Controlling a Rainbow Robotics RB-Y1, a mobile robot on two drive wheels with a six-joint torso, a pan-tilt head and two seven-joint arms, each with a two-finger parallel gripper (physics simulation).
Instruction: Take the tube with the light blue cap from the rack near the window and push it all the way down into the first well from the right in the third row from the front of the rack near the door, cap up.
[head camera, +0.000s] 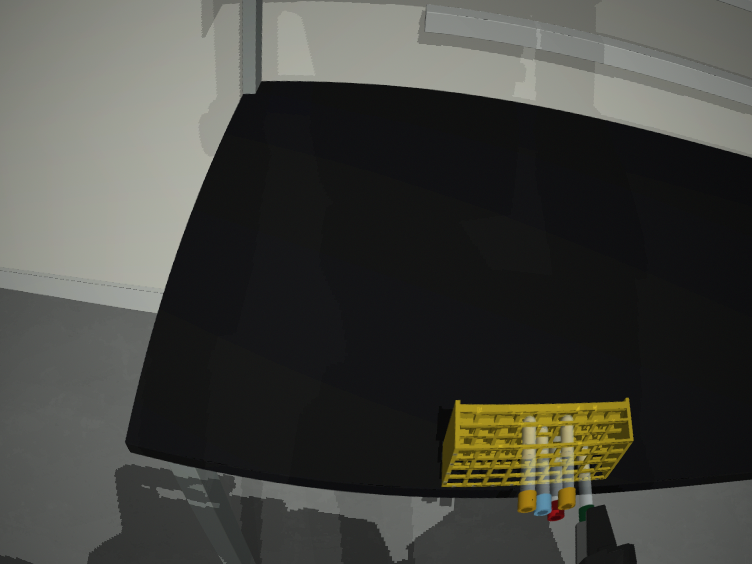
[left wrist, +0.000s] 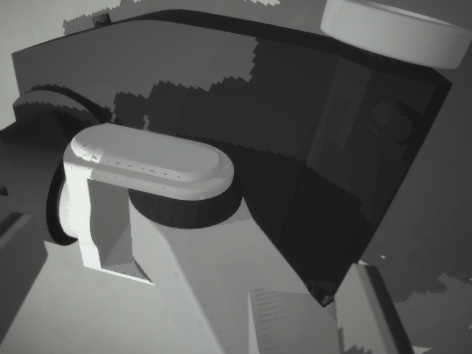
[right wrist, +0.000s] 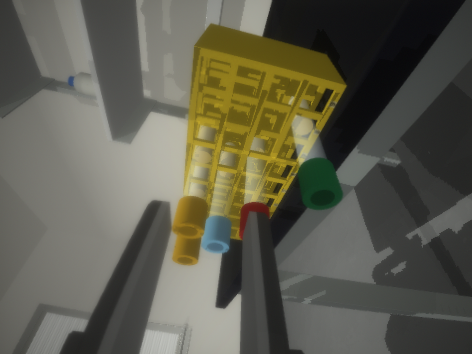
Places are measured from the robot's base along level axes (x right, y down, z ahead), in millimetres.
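Pixels of known places: left gripper, fingertip midpoint: (left wrist: 191, 260); right gripper, fingertip midpoint: (head camera: 589, 515) (right wrist: 208, 219).
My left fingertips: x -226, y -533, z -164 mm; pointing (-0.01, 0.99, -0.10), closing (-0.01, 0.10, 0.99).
Behind a point stands the place of what it marks.
The yellow rack (head camera: 450, 452) {x 195, y -824, z 333 mm} (right wrist: 270, 50) {x 388, y -808, z 289 mm} holds several capped tubes. The tube with the light blue cap (head camera: 542, 504) {x 265, y -826, z 239 mm} (right wrist: 216, 234) {x 277, y -818, z 233 mm} stands in it among orange, red and green caps. My right gripper (head camera: 590, 516) {x 311, y -826, z 206 mm} (right wrist: 208, 219) {x 311, y -826, z 206 mm} is partly open with nothing between its fingers. In the right wrist view, the light blue cap shows between the two fingers, beyond their tips, and one finger covers part of the red cap. My left gripper (left wrist: 191, 260) {x -226, y -533, z -164 mm} is open and empty, away from the rack. A second rack does not show in these views.
The red cap (right wrist: 255, 217), green cap (head camera: 586, 513) (right wrist: 320, 183) {x 339, y -780, z 211 mm} and two orange caps (head camera: 526, 501) {x 243, y -845, z 242 mm} (head camera: 566, 498) {x 284, y -845, z 229 mm} (right wrist: 189, 216) {x 296, y -837, z 224 mm} (right wrist: 185, 250) {x 254, y -837, z 236 mm} stand close around the light blue one. The rack is by the edge of the black table top (head camera: 364, 273) {x 189, y -762, z 636 mm}. A robot arm part (left wrist: 200, 250) {x -52, y -375, z -186 mm} fills much of the left wrist view.
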